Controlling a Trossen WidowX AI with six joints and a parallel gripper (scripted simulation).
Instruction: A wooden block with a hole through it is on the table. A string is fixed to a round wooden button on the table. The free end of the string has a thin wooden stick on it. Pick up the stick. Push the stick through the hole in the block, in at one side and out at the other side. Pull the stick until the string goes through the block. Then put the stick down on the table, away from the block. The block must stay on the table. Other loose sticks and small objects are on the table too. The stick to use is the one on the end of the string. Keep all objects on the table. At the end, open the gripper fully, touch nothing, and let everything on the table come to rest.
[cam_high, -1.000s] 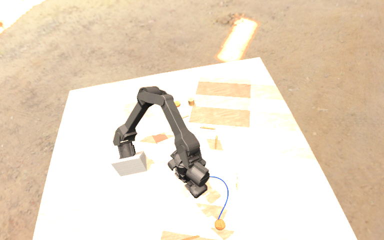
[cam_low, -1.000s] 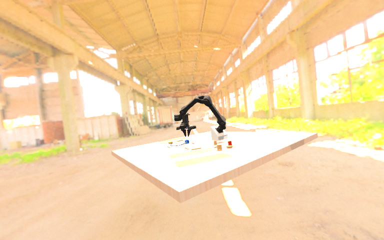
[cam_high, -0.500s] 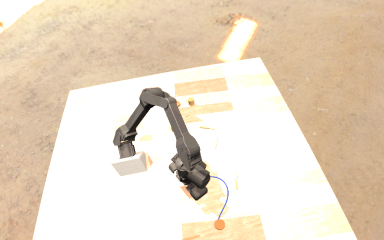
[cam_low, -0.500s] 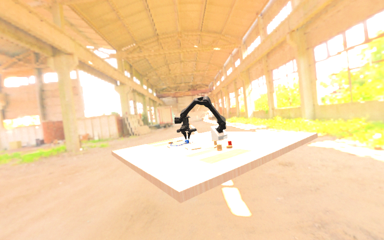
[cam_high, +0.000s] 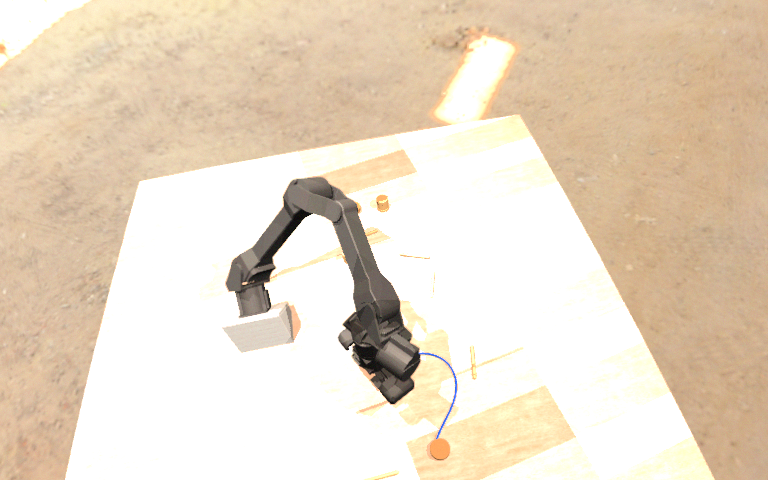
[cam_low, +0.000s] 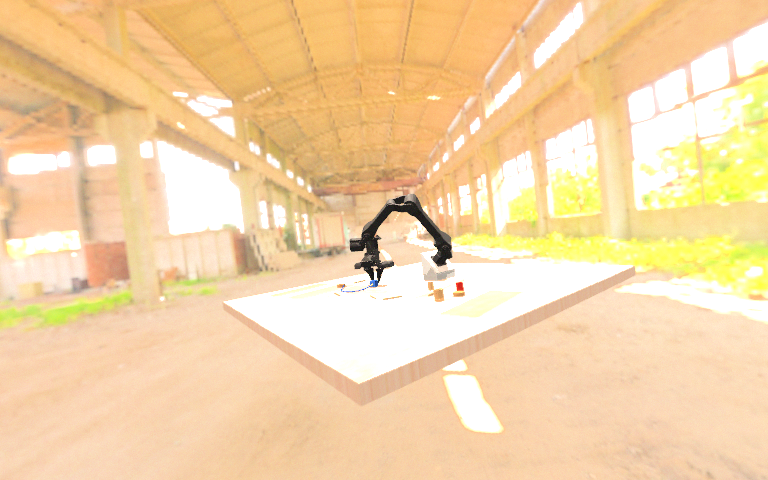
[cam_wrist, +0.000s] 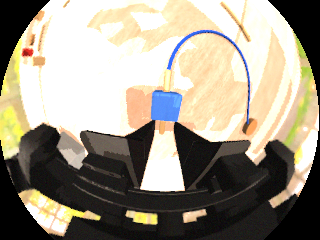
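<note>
My gripper tip is now 20 mm short of the blue cube and 10 mm to the right of it. Round my gripper tip: round wooden button (180 mm to the right, 90 mm ahead, 10 mm below); thin wooden stick (40 mm ahead, 20 mm to the left); red cube (490 mm to the left, 10 mm behind).
</note>
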